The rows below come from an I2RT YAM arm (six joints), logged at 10 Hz.
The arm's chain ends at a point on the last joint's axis. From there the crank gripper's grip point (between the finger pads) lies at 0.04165 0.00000 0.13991 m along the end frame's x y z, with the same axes.
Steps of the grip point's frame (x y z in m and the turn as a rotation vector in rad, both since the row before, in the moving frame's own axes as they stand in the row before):
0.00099, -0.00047, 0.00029, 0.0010, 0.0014, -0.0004
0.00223, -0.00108, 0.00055, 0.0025, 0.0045, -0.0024
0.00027, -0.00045, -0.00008, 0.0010, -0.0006, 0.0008
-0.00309, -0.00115, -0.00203, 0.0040, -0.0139, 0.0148
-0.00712, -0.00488, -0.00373, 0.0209, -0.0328, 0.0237
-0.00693, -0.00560, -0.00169, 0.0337, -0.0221, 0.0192
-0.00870, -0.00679, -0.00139, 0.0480, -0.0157, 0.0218
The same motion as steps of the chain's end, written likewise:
0.00079, -0.00031, 0.00035, 0.0010, 0.0014, -0.0004
0.00160, -0.00063, 0.00074, 0.0025, 0.0045, -0.0024
0.00035, -0.00034, -0.00010, 0.0010, -0.0006, 0.0008
-0.00114, -0.00119, -0.00260, 0.0040, -0.0139, 0.0148
-0.00253, -0.00288, -0.00500, 0.0209, -0.0328, 0.0237
-0.00387, -0.00164, -0.00251, 0.0337, -0.0221, 0.0192
-0.00656, -0.00095, -0.00189, 0.0480, -0.0157, 0.0218

